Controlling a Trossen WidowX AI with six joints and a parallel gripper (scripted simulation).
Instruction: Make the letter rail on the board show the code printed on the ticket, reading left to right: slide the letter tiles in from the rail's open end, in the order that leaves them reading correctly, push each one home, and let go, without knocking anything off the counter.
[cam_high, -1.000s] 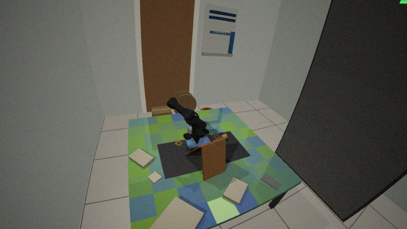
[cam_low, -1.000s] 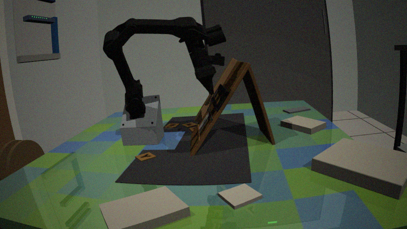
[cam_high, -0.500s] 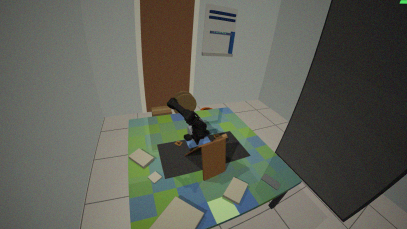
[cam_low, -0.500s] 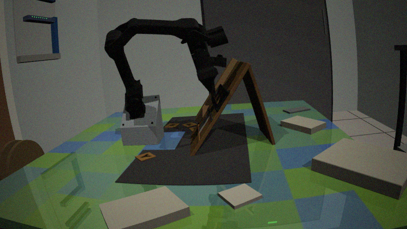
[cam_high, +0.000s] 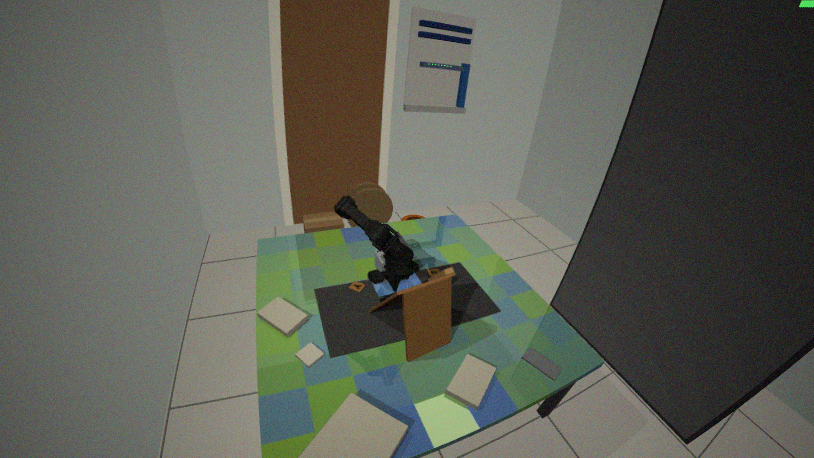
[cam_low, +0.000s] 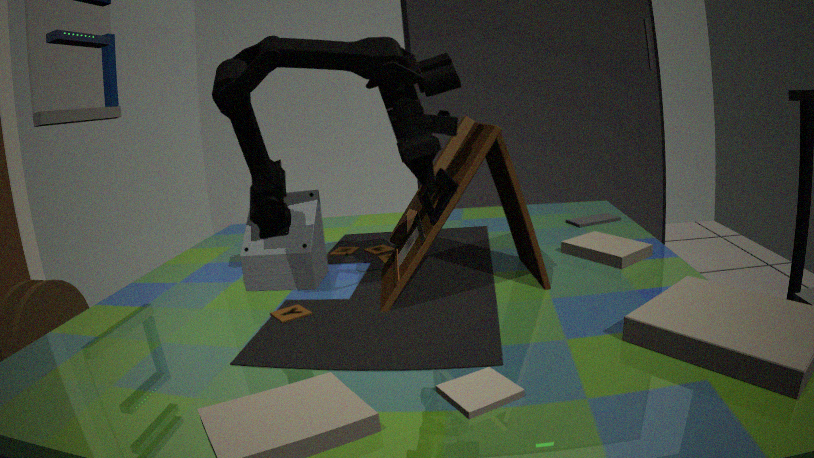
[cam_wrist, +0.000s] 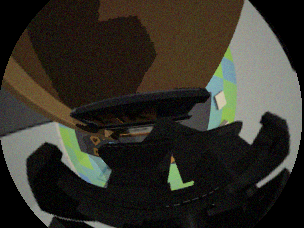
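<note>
Right now the orange letter tile marked f is 32 cm to the left of my gripper tip, 18 cm below it and 13 cm behind it. Also, from my gripper tip: dark mat (18 cm below, 12 cm to the left, 12 cm behind); then orange letter tile marked l (10 cm to the left, 1 cm below, 1 cm ahead); then white ticket (10 cm below, 5 cm to the left, 5 cm behind).
</note>
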